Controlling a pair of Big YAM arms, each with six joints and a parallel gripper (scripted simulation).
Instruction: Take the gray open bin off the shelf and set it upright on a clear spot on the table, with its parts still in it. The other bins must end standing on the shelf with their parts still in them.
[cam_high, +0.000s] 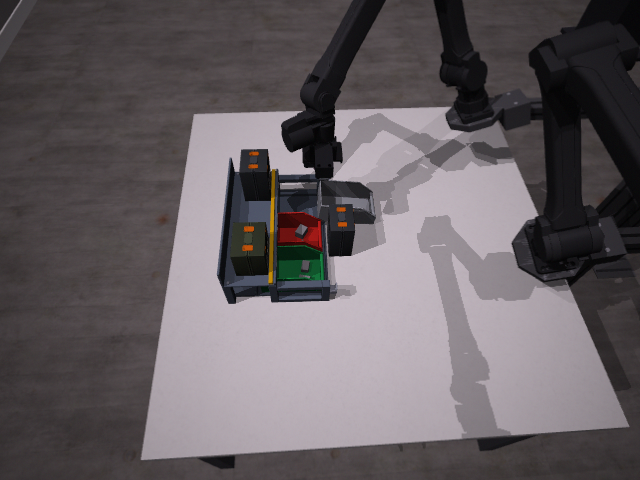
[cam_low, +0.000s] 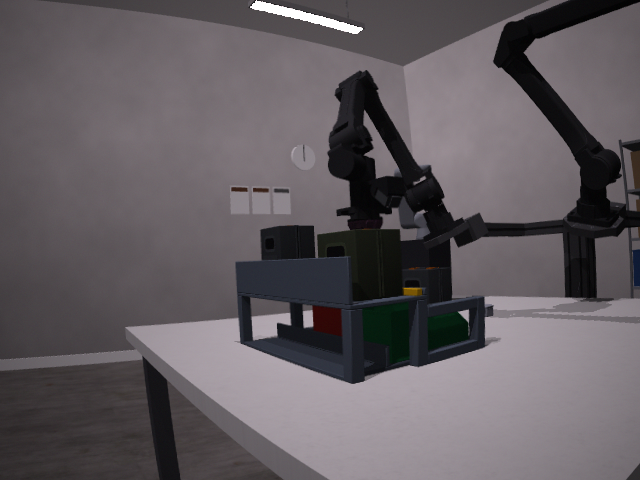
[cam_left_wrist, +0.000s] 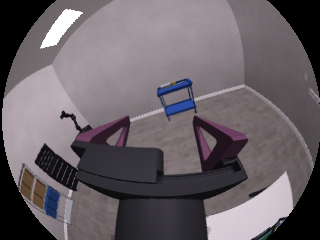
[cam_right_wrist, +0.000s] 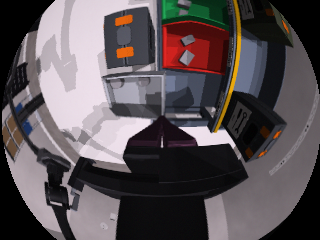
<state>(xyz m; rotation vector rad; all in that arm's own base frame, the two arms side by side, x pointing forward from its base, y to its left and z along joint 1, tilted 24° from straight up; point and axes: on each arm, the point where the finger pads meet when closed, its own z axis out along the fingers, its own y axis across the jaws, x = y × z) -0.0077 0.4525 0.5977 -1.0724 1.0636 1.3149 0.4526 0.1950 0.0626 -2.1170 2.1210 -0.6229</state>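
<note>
Right now my right hand is 80 mm past the gray bin, 10 mm to the right of it and 120 mm above it. Also, from my right hand: green bin (110 mm ahead, 210 mm to the left, 130 mm below); then red bin (100 mm ahead, 100 mm to the left, 130 mm below); then shelf (130 mm ahead, 90 mm to the left, 100 mm below).
</note>
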